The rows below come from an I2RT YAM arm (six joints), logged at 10 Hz.
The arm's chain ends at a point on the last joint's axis. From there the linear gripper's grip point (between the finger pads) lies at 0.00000 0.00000 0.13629 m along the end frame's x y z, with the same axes.
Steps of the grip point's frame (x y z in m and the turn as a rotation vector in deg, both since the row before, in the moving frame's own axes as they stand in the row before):
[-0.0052, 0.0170, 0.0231, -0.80, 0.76, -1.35]
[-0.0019, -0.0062, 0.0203, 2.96, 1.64, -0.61]
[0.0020, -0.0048, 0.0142, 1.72, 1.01, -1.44]
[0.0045, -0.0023, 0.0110, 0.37, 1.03, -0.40]
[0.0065, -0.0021, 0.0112, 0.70, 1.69, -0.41]
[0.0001, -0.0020, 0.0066, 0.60, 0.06, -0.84]
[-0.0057, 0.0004, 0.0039, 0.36, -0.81, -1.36]
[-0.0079, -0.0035, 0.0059, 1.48, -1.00, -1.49]
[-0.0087, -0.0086, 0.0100, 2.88, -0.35, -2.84]
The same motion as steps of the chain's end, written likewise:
[-0.0070, 0.0151, 0.0231, -0.80, 0.76, -1.35]
[-0.0058, 0.0009, 0.0205, 2.96, 1.64, -0.61]
[-0.0004, -0.0007, 0.0143, 1.72, 1.01, -1.44]
[0.0021, -0.0014, 0.0110, 0.37, 1.03, -0.40]
[0.0025, -0.0004, 0.0113, 0.70, 1.69, -0.41]
[0.0000, -0.0006, 0.0066, 0.60, 0.06, -0.84]
[-0.0038, 0.0012, 0.0039, 0.36, -0.81, -1.36]
[-0.0055, 0.0000, 0.0060, 1.48, -1.00, -1.49]
[-0.0077, -0.0018, 0.0102, 2.88, -0.35, -2.84]

